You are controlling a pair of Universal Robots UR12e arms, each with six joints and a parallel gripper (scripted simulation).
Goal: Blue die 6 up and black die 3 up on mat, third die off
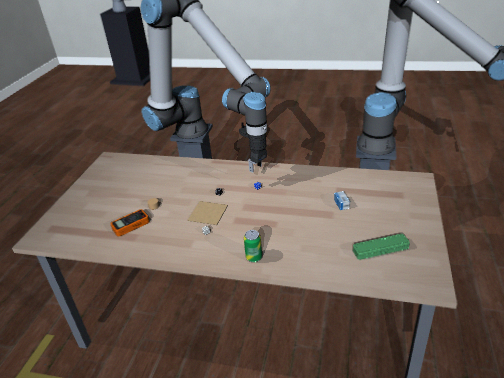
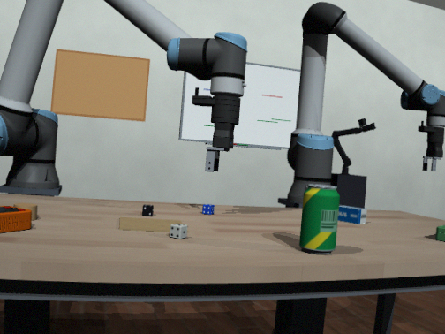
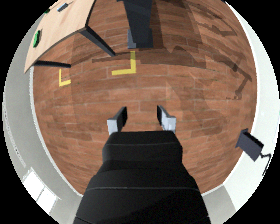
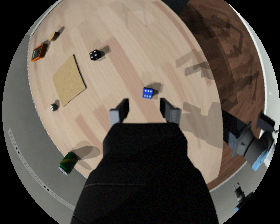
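Now: right hand 120 mm above the blue die and 10 mm past it. Round my right hand: black die: 170 mm to the right, 120 mm below, 70 mm ahead; then white die: 350 mm ahead, 130 mm to the right, 120 mm below; then tan mat: 220 mm ahead, 170 mm to the right, 130 mm below.
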